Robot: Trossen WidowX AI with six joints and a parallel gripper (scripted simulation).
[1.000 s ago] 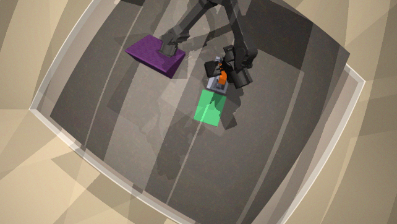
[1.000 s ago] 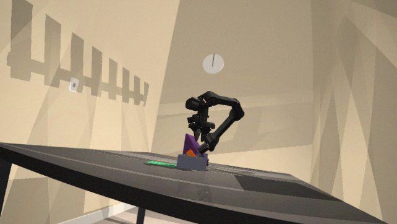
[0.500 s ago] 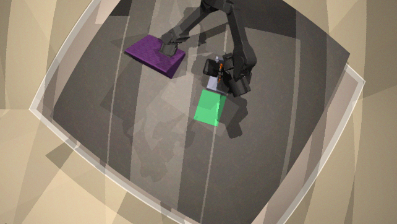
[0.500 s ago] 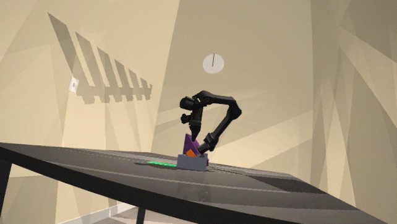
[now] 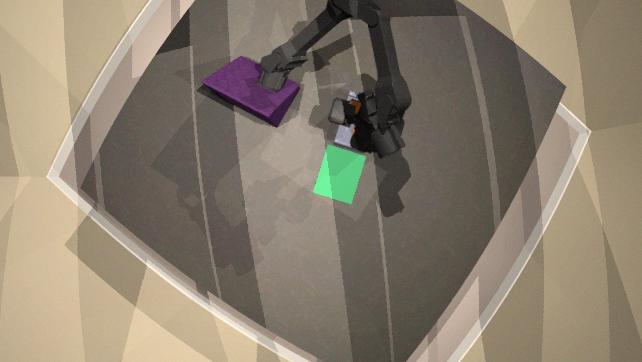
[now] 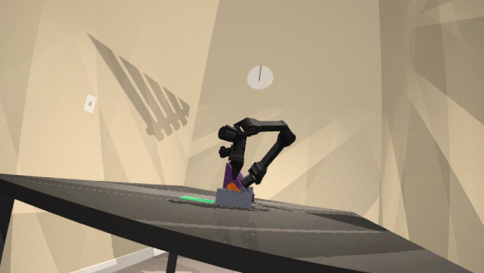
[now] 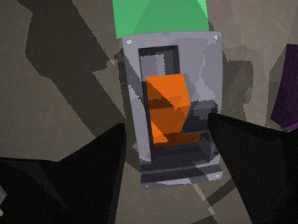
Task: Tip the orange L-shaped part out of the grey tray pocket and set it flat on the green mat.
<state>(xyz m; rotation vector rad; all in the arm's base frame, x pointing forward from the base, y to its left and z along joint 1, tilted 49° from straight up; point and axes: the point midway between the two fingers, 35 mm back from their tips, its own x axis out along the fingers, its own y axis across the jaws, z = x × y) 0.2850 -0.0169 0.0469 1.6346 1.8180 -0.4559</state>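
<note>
The orange L-shaped part is 3 cm behind my gripper tip, 3 cm to the left of it and 7 cm below it. The rest, counted from my gripper tip: green mat (2 cm ahead, 14 cm to the right, 12 cm below).
</note>
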